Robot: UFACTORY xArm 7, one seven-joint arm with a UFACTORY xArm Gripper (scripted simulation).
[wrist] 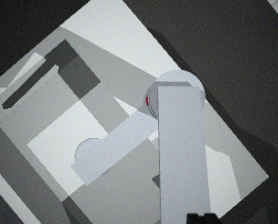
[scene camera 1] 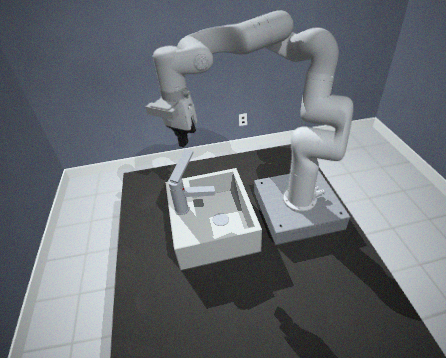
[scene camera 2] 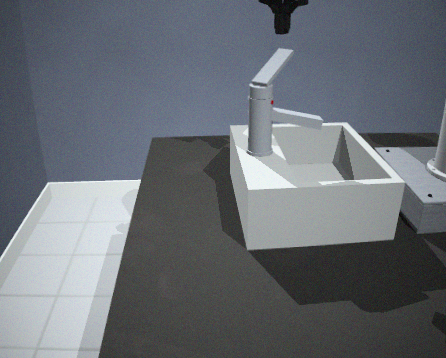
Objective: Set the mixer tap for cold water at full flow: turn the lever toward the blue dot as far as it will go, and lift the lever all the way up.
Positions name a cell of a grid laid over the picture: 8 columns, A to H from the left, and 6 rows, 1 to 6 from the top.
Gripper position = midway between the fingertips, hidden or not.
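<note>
You'd find the gripper (scene camera 1: D3) there, and then there's a lever (scene camera 2: E2) along with a white sink basin (scene camera 2: G4). The basin (wrist: B3) can be seen from the wrist too.
</note>
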